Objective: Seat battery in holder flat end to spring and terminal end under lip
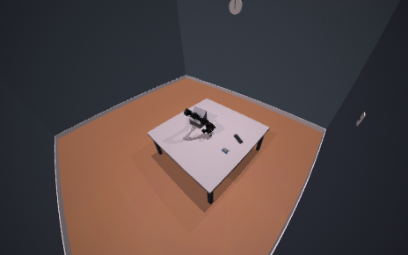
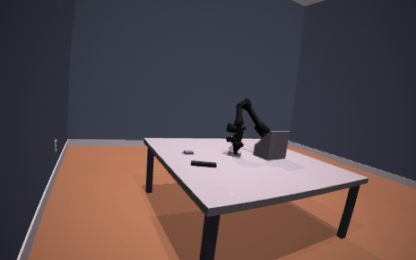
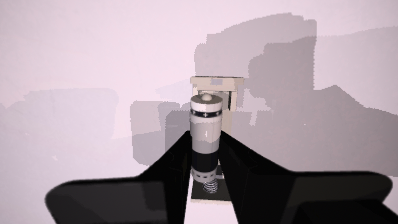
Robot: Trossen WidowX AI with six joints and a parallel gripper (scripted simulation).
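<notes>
Now: the battery 1 cm above my gripper tip. The rest, counted from my gripper tip: black bar: 34 cm ahead, 21 cm to the left.
</notes>
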